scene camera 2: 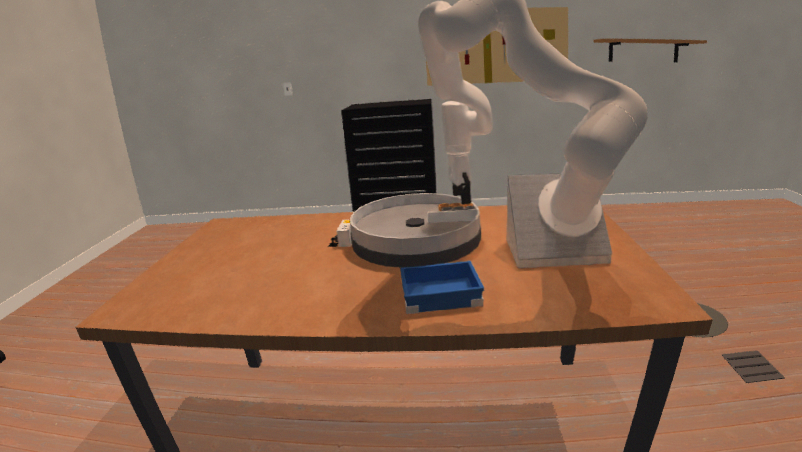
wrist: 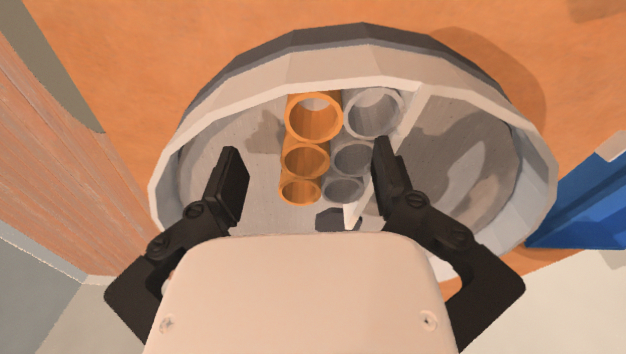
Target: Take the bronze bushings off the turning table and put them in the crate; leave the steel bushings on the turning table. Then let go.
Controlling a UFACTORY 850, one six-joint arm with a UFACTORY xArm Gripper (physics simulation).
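Three bronze bushings stand upright in a row on the turning table (scene camera 2: 393, 245) (wrist: 330, 65): a large one (wrist: 313, 140), a middle one (wrist: 285, 159) and a small one (wrist: 300, 203). Three steel bushings stand close beside them in a parallel row: large (wrist: 370, 136), middle (wrist: 334, 157) and small (wrist: 342, 201). The blue crate (scene camera 2: 443, 299) (wrist: 590, 200) stands in front of the turning table; no bushing shows in it. My gripper (scene camera 2: 463, 201) (wrist: 306, 157) is open and empty, just above the bushings. In the wrist view its fingers appear on either side of the two rows.
A white divider (scene camera 2: 452, 216) (wrist: 412, 112) stands on the turning table beside the steel row, on the crate side. The raised rim surrounds the disc. A small white device (scene camera 2: 343, 233) sits left of the turning table. The arm's grey pedestal (scene camera 2: 556, 252) stands to the right.
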